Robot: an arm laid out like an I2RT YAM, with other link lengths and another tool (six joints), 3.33 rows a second.
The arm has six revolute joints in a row. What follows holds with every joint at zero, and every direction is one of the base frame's.
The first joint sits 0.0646 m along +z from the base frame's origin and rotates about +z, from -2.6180 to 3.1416 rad.
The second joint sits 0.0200 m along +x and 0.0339 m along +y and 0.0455 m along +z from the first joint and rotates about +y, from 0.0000 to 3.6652 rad.
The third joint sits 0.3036 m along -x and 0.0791 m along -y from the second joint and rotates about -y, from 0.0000 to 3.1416 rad.
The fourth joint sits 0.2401 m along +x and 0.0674 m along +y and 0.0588 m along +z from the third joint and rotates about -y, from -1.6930 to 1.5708 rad.
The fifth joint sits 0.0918 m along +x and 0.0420 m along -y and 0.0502 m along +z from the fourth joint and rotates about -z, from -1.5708 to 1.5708 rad.
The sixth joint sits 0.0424 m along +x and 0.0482 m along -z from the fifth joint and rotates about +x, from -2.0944 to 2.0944 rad.
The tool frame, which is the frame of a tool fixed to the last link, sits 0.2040 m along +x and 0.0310 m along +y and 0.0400 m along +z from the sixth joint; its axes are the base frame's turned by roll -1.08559, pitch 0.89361 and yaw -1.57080 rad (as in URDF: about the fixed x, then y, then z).
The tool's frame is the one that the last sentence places.
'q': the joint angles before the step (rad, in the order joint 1, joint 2, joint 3, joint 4, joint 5, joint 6). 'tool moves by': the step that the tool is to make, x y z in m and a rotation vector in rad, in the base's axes. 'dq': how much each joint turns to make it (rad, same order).
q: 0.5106, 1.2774, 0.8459, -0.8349, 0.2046, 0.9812
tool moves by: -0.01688, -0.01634, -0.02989, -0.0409, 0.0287, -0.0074
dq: -0.0028, -0.0089, -0.1102, 0.0567, 0.0221, -0.0016
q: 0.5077, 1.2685, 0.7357, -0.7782, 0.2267, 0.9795
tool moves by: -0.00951, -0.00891, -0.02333, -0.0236, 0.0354, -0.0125
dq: -0.0060, 0.0303, -0.0590, 0.0456, 0.0050, 0.0056
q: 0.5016, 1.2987, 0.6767, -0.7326, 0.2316, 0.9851
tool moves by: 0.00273, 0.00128, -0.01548, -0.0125, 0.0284, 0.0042
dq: -0.0059, 0.0666, -0.0068, 0.0447, -0.0046, -0.0097
